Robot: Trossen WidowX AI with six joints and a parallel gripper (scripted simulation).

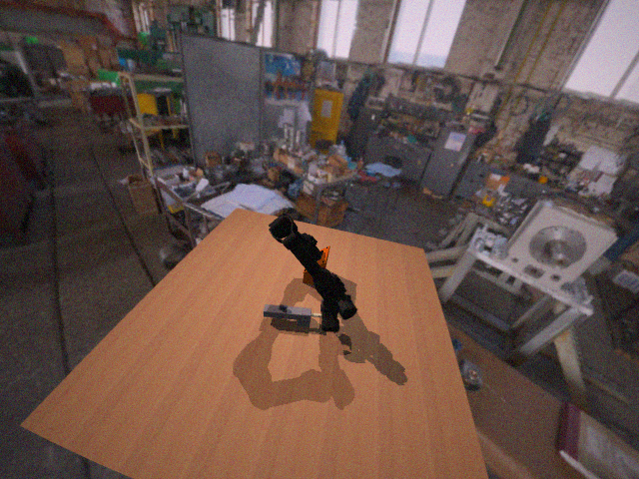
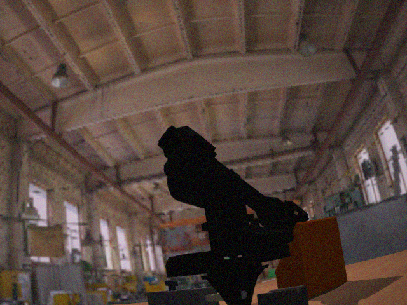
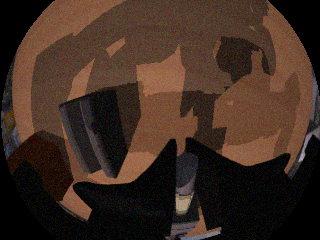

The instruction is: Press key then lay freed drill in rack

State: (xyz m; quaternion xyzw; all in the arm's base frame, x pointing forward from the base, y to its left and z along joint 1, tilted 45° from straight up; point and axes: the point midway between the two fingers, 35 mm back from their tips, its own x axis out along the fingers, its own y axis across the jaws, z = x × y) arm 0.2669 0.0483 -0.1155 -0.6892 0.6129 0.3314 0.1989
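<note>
The drill lies 5 cm to the right of my gripper tip, 3 cm above it and 1 cm ahead of it. The rest, counted from my gripper tip: grey fixture block (15 cm to the right, 3 cm ahead, 2 cm above); dark grey rack (8 cm behind); small dark key (18 cm to the right, 4 cm ahead, 3 cm above).
</note>
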